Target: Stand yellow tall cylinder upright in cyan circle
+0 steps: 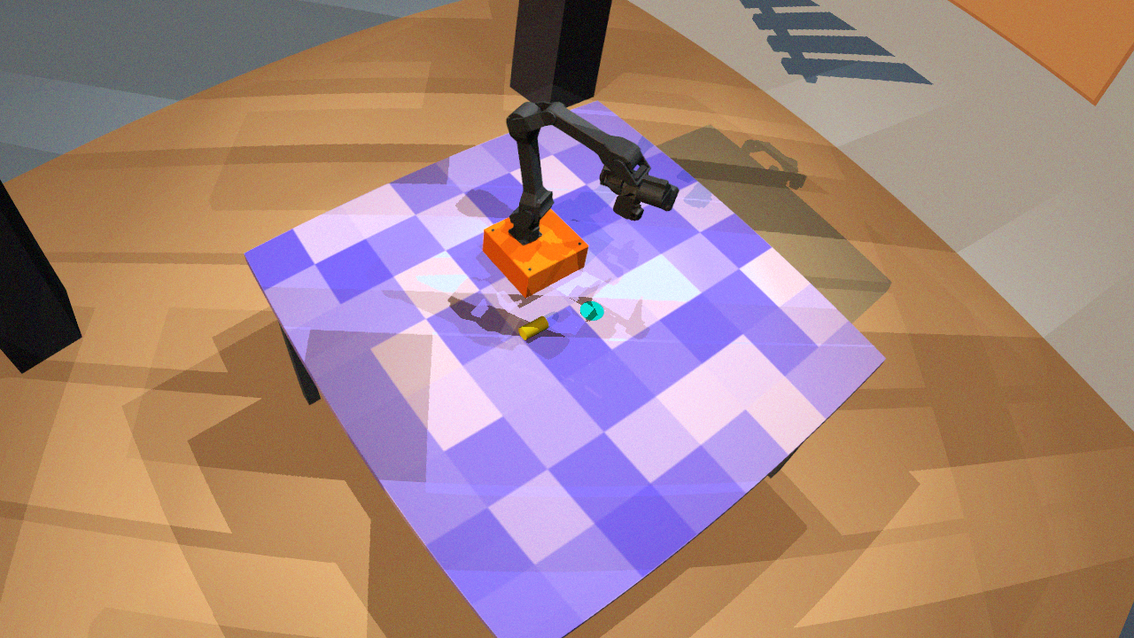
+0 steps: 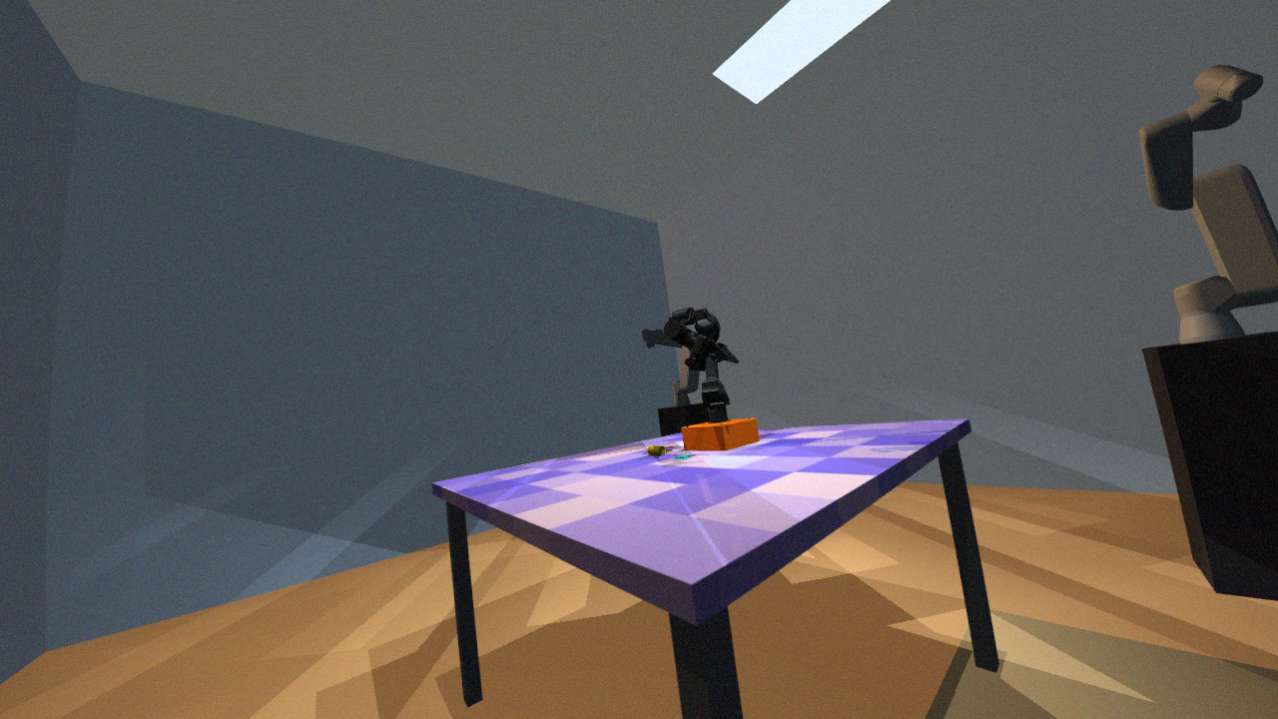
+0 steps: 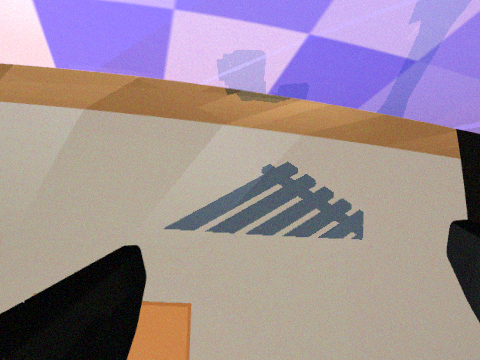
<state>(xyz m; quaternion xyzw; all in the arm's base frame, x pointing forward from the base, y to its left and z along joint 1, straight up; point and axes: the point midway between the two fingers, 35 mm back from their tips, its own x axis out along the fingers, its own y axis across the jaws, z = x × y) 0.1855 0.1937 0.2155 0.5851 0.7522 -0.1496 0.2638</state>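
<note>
The yellow tall cylinder lies 36 cm to the right of my gripper tip, 26 cm below it and 3 cm ahead of it. From my gripper tip the other things lie so: cyan circle 28 cm below, 20 cm to the right, 7 cm ahead.
</note>
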